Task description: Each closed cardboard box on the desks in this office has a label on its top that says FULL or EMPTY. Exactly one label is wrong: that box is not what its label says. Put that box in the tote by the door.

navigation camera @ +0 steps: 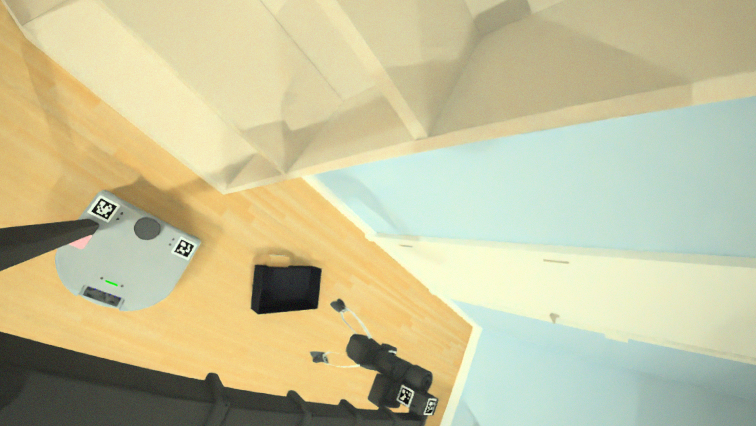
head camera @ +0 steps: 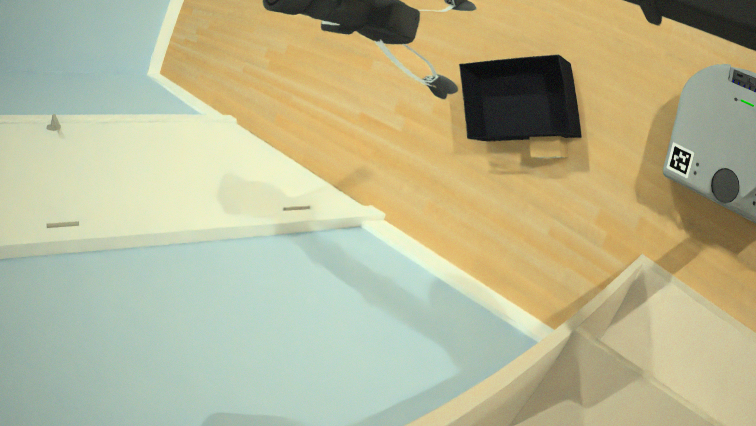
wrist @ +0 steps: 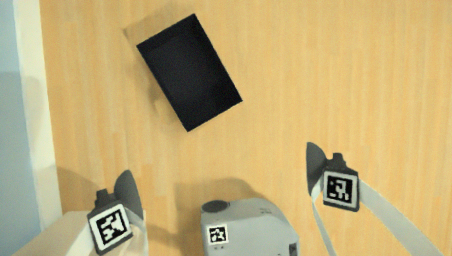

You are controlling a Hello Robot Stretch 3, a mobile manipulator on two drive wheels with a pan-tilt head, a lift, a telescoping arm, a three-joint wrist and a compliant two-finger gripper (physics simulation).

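The black tote stands open on the wooden floor, and no box shows inside it. A small tan cardboard box shows outside the tote, close against one of its long sides, partly hidden by the wall in the head view. Its label cannot be read, and I cannot tell whether it touches the tote. My gripper is open, with nothing between its widely spread fingertips. It hangs above the floor, off to the side of the tote away from my base.
My grey base stands on the other side of the tote. The white door is set in the blue wall. A cream shelf unit stands near the wall.
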